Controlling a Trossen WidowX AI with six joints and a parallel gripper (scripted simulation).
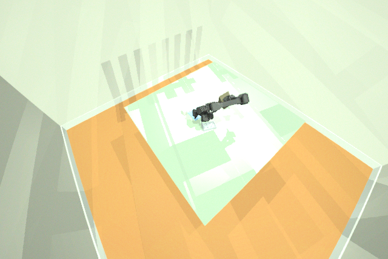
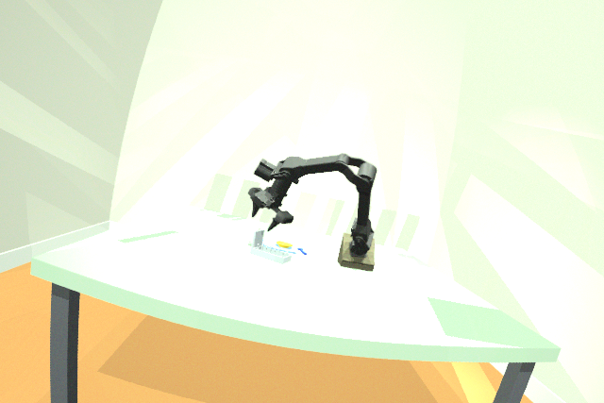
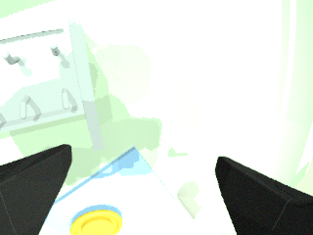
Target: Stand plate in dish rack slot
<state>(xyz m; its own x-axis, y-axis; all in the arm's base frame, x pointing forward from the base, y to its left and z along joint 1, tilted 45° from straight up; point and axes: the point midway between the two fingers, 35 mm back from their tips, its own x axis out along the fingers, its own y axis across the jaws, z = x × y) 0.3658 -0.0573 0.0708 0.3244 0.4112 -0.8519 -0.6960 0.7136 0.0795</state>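
Right now my gripper tip is 12 cm past the yellow plate, 11 cm to the left of it and 8 cm above it. The rest, counted from my gripper tip: small white cup: 1 cm ahead, 20 cm to the right, 7 cm below; then light blue mat: 9 cm behind, 12 cm to the right, 9 cm below; then dish rack: 5 cm behind, 7 cm to the left, 7 cm below.
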